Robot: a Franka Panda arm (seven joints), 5 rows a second.
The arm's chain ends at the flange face. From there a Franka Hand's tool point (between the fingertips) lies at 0.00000 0.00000 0.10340 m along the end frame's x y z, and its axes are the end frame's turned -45 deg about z.
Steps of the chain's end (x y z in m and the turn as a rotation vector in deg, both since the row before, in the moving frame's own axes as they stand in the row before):
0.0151, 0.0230, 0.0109, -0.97, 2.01, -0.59
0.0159, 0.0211, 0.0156, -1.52, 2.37, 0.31
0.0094, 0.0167, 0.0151, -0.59, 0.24, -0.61
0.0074, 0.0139, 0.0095, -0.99, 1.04, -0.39
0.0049, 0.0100, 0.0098, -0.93, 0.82, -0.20
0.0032, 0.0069, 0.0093, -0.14, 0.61, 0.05
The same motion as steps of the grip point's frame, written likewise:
-0.0042, 0.0307, 0.0108, -2.11, 0.74, -0.59
-0.0026, 0.0311, 0.0155, -2.75, 0.60, 0.31
-0.0056, 0.0195, 0.0151, -0.59, -0.25, -0.61
-0.0045, 0.0177, 0.0095, -1.44, 0.04, -0.39
-0.0037, 0.0128, 0.0098, -1.24, -0.08, -0.20
-0.0020, 0.0081, 0.0093, -0.53, 0.33, 0.05

